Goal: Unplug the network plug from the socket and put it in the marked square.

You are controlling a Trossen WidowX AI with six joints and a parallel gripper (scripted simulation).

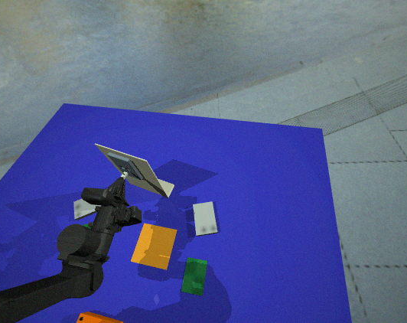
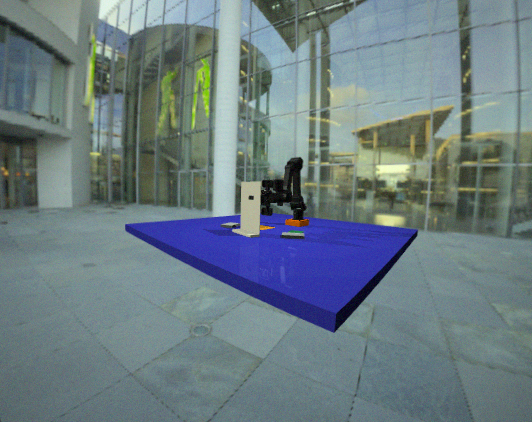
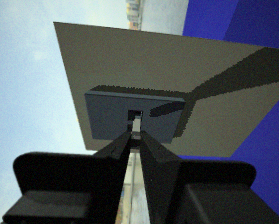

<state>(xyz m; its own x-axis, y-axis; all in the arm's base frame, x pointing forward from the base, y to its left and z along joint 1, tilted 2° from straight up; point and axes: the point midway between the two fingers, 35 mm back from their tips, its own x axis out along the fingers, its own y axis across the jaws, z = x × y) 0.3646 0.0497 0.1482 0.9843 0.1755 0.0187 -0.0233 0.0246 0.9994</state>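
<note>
My gripper tip is now 18 cm above the orange marked square, 13 cm past it and 11 cm to the left of it. The rest, counted from my gripper tip: network plug 1 cm ahead; beige upright panel 6 cm below, 5 cm ahead.
</note>
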